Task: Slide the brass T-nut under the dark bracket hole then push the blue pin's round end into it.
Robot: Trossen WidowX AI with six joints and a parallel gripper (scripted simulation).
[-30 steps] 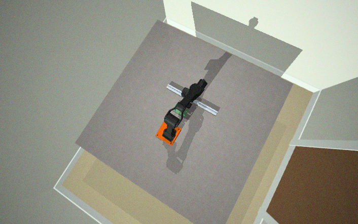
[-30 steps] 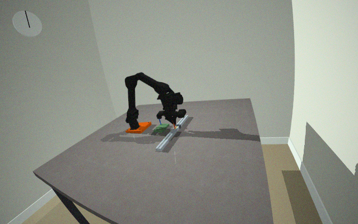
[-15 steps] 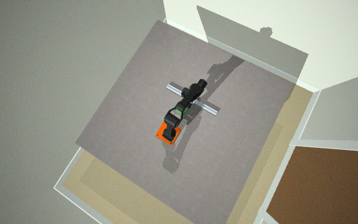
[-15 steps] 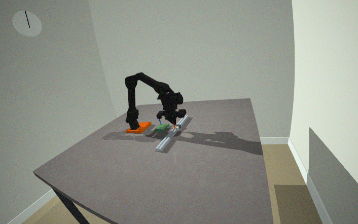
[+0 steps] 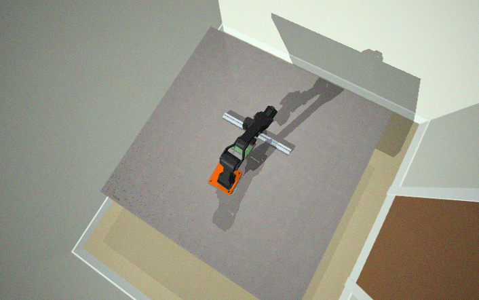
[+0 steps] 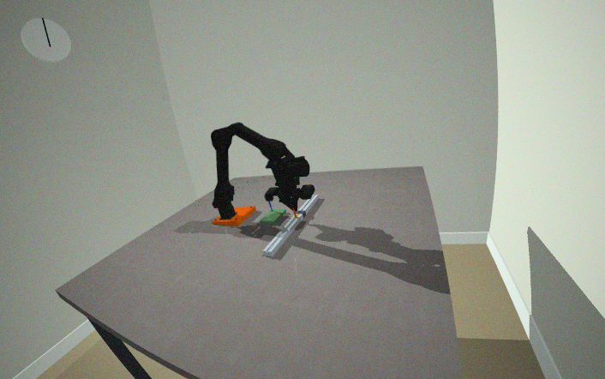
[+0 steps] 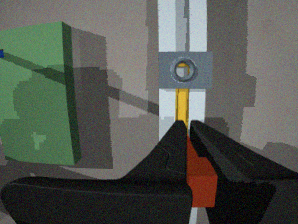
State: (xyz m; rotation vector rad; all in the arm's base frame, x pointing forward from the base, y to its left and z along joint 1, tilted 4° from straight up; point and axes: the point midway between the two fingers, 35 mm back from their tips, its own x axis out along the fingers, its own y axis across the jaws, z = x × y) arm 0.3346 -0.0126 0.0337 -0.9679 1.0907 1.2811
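The brass T-nut lies 10 mm to the left of my gripper tip. Also, from my gripper tip: blue pin 140 mm behind, 60 mm to the left, 10 mm below; green tray 130 mm behind, 40 mm to the left, 30 mm below; aluminum rail 10 mm to the left, 30 mm below.
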